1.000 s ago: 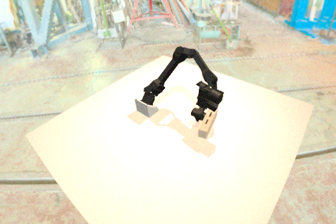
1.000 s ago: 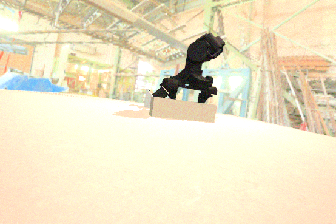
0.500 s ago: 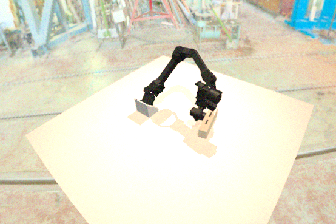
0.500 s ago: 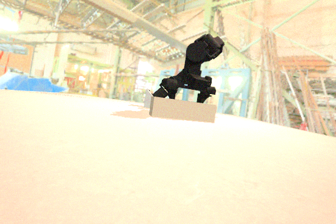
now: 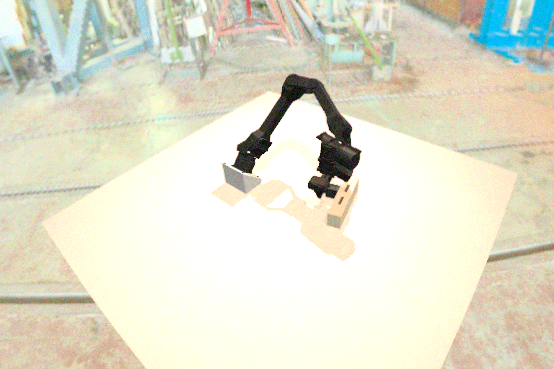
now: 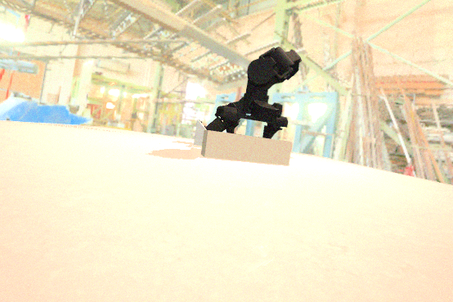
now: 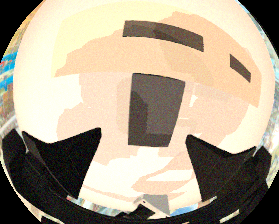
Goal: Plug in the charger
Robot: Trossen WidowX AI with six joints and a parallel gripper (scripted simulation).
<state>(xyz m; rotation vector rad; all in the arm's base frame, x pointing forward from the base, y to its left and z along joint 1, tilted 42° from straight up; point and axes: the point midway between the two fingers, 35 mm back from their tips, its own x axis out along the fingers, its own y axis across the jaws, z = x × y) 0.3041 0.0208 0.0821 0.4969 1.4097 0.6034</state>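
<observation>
My gripper tip is 50 mm short of the dark charger and 10 mm below it.
</observation>
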